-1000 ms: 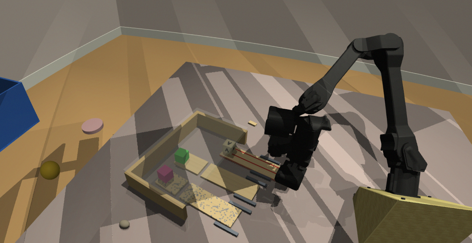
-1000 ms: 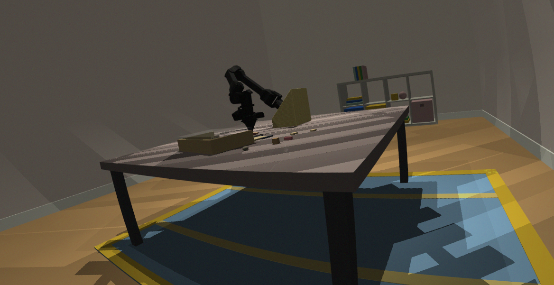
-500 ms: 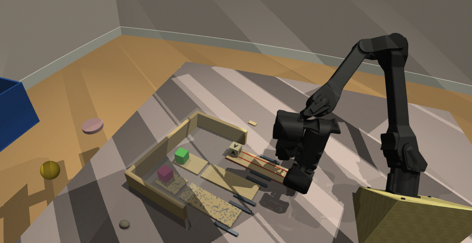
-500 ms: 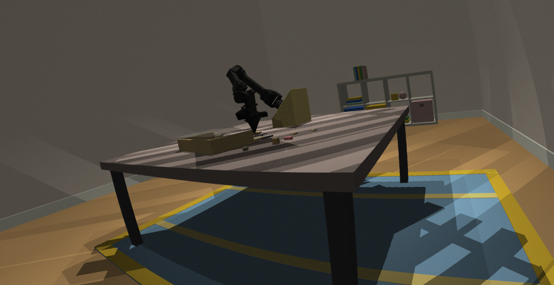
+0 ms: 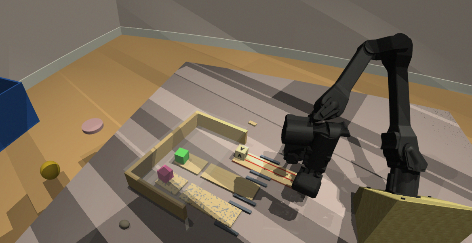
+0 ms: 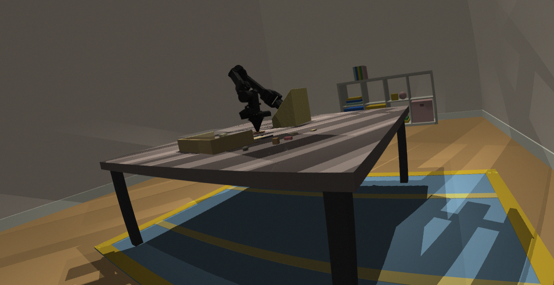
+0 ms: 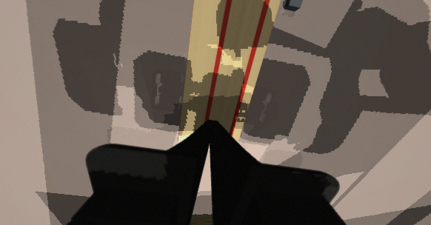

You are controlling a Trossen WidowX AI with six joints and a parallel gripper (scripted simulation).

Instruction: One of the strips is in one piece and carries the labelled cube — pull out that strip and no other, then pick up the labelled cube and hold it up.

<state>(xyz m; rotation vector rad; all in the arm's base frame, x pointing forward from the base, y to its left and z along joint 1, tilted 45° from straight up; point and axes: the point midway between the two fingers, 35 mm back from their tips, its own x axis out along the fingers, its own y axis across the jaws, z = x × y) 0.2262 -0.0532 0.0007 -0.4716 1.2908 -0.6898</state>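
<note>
Now: gripper tip 9 cm short of the strip and 2 cm to the left of it. The rest, counted from my gripper tip: labelled cube (20 cm ahead, 5 cm to the right, 2 cm above); pebble (39 cm ahead, 27 cm to the left).
</note>
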